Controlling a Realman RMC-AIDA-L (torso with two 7-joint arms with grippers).
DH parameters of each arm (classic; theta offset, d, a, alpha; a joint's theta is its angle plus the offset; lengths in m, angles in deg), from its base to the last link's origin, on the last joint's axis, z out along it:
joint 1: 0 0.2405 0 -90
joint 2: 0 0 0 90
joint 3: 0 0.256 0 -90
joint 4: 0 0 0 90
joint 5: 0 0.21 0 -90
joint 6: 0 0 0 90
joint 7: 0 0.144 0 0
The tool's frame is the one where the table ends.
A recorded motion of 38 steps. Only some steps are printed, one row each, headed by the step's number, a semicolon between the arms.
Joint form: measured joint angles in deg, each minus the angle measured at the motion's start. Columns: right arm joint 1, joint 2, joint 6, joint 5, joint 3, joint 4, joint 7; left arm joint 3, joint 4, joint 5, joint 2, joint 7, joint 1, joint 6.
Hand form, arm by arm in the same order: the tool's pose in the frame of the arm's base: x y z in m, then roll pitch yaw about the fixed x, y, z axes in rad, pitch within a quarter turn. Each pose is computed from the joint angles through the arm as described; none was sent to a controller.
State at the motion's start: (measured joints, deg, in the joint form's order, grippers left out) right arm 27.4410 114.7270 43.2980 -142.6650 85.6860 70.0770 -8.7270; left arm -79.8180 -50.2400 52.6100 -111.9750 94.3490 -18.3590 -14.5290
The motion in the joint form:
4: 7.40 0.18 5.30 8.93 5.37 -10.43 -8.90; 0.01 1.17 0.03 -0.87 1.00 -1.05 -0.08
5: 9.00 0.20 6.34 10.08 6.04 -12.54 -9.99; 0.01 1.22 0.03 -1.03 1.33 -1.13 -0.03
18: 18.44 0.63 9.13 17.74 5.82 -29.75 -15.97; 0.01 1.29 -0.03 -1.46 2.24 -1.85 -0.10
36: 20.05 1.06 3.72 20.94 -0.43 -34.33 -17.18; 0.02 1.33 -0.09 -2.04 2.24 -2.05 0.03
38: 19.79 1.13 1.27 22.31 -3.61 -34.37 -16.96; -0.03 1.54 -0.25 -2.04 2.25 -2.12 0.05
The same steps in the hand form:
4: 0.1981 0.4145 -0.0264 -2.6105 0.3307 -0.8847; -0.2892 0.3870 -0.0129 -2.3216 -0.7071 0.6202
5: 0.1963 0.4164 -0.0297 -2.6325 0.3121 -0.8968; -0.2884 0.3871 -0.0140 -2.3205 -0.7041 0.6165
18: 0.1994 0.4144 -0.0656 -2.7476 0.1657 -0.9879; -0.2819 0.3898 -0.0171 -2.3210 -0.6973 0.5966
36: 0.2043 0.4112 -0.0842 -2.7181 0.1358 -0.9536; -0.2785 0.3899 -0.0211 -2.3303 -0.7035 0.6017
38: 0.2047 0.4093 -0.0901 -2.7059 0.1366 -0.9329; -0.2793 0.3900 -0.0211 -2.3308 -0.7048 0.6057

